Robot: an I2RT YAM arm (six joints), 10 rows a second.
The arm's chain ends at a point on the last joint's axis. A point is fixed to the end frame.
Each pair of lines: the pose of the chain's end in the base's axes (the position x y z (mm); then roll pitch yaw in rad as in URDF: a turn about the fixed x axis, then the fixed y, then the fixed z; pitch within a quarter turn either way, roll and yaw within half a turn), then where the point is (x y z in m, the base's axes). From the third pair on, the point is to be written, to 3 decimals.
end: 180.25 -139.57 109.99 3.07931 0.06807 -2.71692
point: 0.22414 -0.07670 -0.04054
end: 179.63 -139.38 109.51 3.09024 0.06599 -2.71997
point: 0.22414 -0.07831 -0.04157
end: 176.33 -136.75 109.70 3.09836 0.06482 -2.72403
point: 0.221 -0.077 -0.042
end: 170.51 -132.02 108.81 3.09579 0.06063 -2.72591
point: 0.215 -0.072 -0.043
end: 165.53 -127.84 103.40 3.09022 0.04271 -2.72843
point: 0.207 -0.069 -0.049
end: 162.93 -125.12 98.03 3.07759 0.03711 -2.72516
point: 0.203 -0.064 -0.054
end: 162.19 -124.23 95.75 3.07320 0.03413 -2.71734
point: 0.201 -0.063 -0.057
